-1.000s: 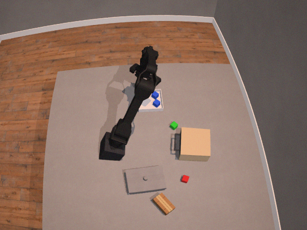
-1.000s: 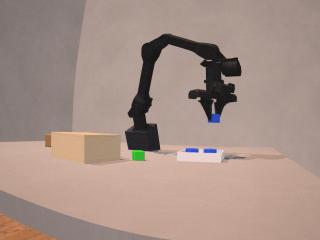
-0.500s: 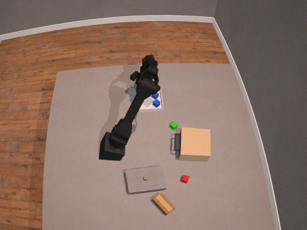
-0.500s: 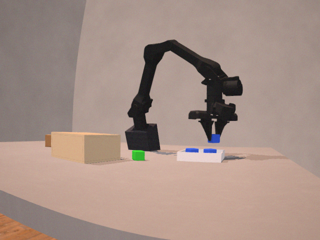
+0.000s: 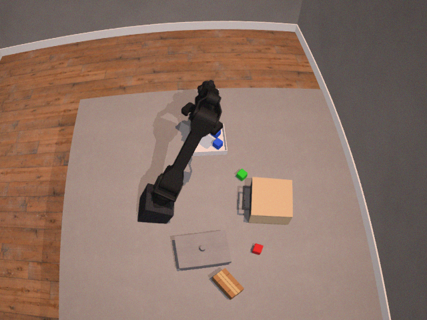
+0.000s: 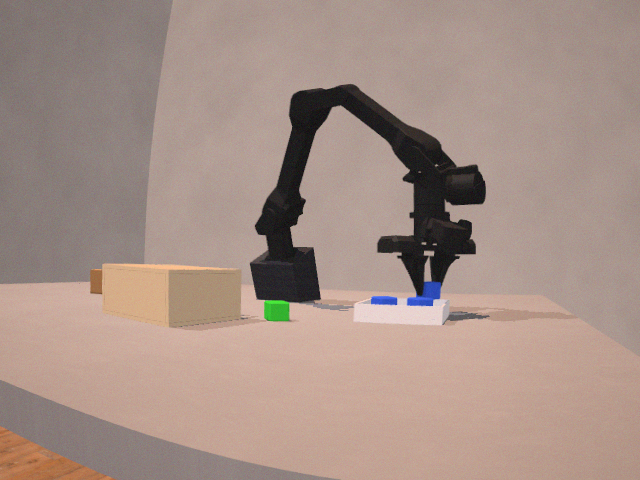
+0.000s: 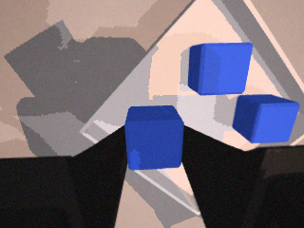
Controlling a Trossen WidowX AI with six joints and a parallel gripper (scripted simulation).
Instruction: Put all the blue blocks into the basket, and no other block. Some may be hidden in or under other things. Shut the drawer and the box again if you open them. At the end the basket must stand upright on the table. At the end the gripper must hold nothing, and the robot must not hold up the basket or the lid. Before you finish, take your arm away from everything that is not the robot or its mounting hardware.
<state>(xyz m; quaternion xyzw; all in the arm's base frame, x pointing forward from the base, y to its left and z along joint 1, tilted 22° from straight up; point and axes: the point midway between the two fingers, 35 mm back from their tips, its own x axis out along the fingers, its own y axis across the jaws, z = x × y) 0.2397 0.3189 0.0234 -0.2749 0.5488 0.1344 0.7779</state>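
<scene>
Now: hand 2 cm short of the white basket, 4 cm to the left of it and 6 cm above it. The rest, counted from my hand: green block: 10 cm ahead, 25 cm to the right, 6 cm below; tan drawer cabinet: 18 cm ahead, 41 cm to the right, 4 cm below; knobbed lid: 14 cm behind, 53 cm to the right, 2 cm below.
</scene>
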